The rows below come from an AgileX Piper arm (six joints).
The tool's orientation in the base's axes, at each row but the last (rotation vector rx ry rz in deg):
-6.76 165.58 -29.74
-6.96 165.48 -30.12
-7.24 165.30 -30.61
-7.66 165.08 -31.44
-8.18 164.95 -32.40
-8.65 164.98 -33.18
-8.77 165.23 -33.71
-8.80 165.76 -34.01
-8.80 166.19 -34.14
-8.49 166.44 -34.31
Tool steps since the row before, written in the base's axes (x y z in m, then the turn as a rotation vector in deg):
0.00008 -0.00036 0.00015 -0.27 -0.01 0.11
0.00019 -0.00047 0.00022 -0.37 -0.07 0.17
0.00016 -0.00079 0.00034 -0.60 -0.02 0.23
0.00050 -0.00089 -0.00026 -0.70 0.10 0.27
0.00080 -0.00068 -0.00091 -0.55 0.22 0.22
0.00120 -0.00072 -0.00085 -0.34 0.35 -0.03
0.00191 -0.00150 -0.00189 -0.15 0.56 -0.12
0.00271 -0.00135 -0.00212 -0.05 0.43 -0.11
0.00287 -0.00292 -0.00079 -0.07 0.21 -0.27
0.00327 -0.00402 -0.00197 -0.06 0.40 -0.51
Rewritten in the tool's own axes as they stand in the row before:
-0.00006 -0.00039 0.00000 0.24 -0.04 -0.15
-0.00017 -0.00053 0.00000 0.34 -0.11 -0.21
-0.00012 -0.00087 0.00000 0.55 -0.07 -0.33
-0.00033 -0.00075 0.00066 0.62 0.03 -0.43
-0.00052 -0.00032 0.00125 0.47 0.15 -0.40
-0.00092 -0.00040 0.00129 0.29 0.35 -0.18
-0.00134 -0.00074 0.00267 0.09 0.57 -0.13
-0.00213 -0.00056 0.00297 0.01 0.44 -0.07
-0.00229 -0.00254 0.00238 0.08 0.30 0.15
-0.00239 -0.00309 0.00393 0.08 0.57 0.30

